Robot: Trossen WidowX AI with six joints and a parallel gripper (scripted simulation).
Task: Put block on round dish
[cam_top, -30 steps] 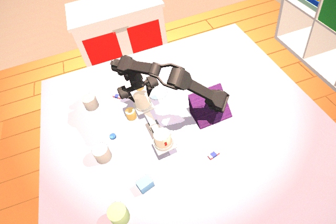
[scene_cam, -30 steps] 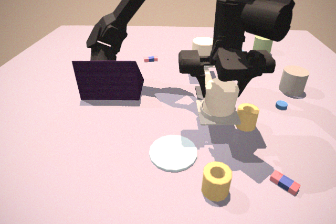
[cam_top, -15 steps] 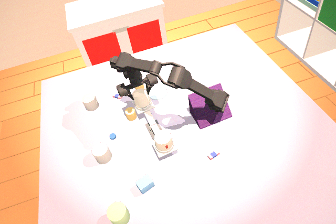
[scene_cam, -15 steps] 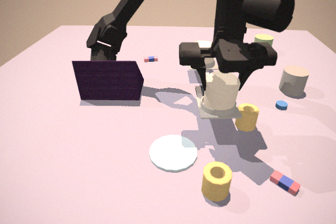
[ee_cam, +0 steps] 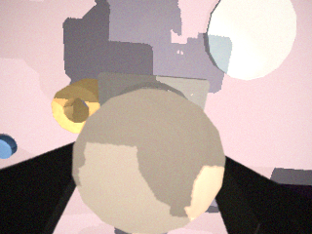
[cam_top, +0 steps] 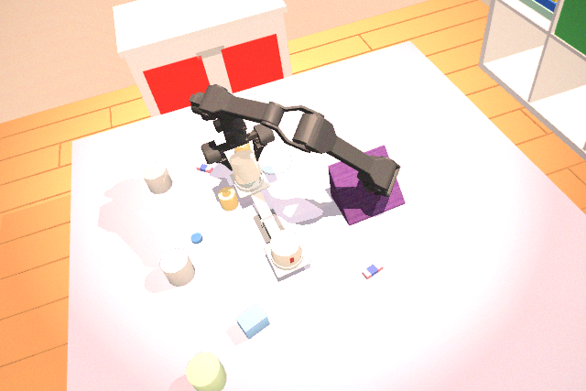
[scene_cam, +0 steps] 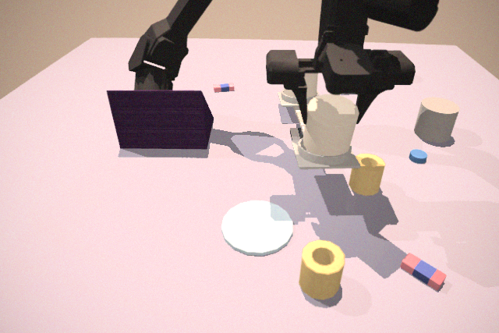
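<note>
The green block is 40 mm below my gripper tip and 10 mm to the left of it. Round my gripper tip: round dish (120 mm below, 100 mm behind, 90 mm to the right); cream cup (20 mm to the right, 10 mm below); balance (130 mm to the left, 80 mm below, 10 mm behind).
</note>
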